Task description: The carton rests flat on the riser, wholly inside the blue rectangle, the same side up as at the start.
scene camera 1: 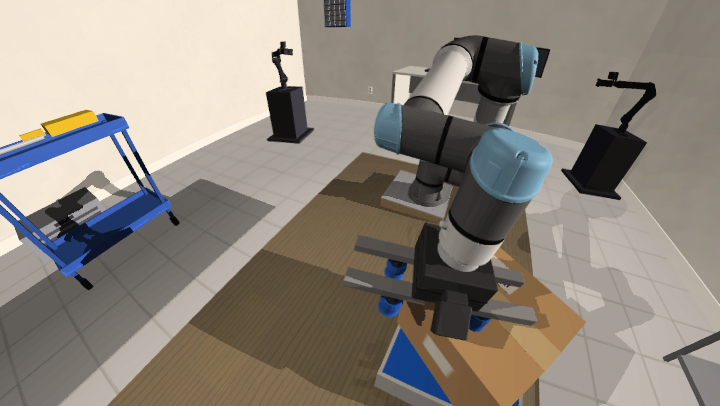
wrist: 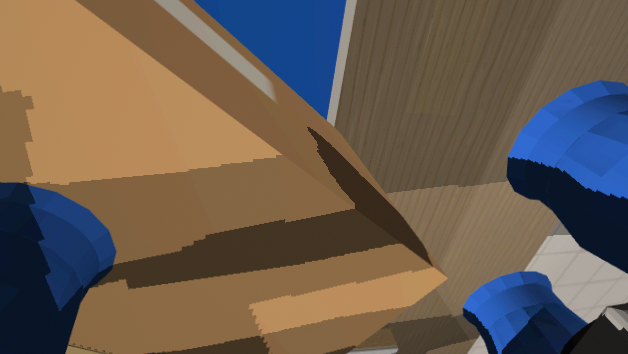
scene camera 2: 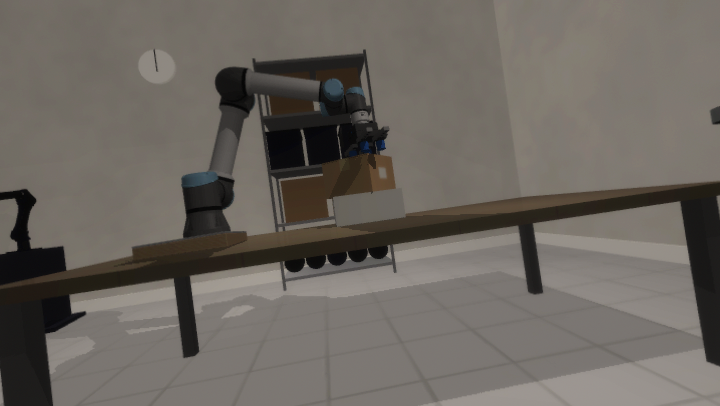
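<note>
The brown carton [scene camera 1: 503,348] [scene camera 2: 360,176] [wrist: 153,132] sits on the grey riser [scene camera 1: 387,386] [scene camera 2: 370,207] near the table's end. It is turned askew to the blue rectangle [scene camera 1: 412,368] [wrist: 285,39] and looks slightly tilted. A strip of blue stays uncovered beside it. My suction gripper [scene camera 1: 438,297] [scene camera 2: 370,146] sits over the carton's corner nearest the arm's base. Two blue cups press on its top and the other two [wrist: 571,145] hang beyond its edge over the wooden table [scene camera 1: 301,303] [wrist: 439,88]. The carton's underside is hidden.
A blue cart [scene camera 1: 115,123] stands at the left on the floor. Two black pedestals with camera arms [scene camera 1: 287,113] [scene camera 1: 604,156] stand beyond the table. A shelf rack [scene camera 2: 309,63] with boxes stands behind the riser. The arm's base plate [scene camera 2: 191,245] lies on the table.
</note>
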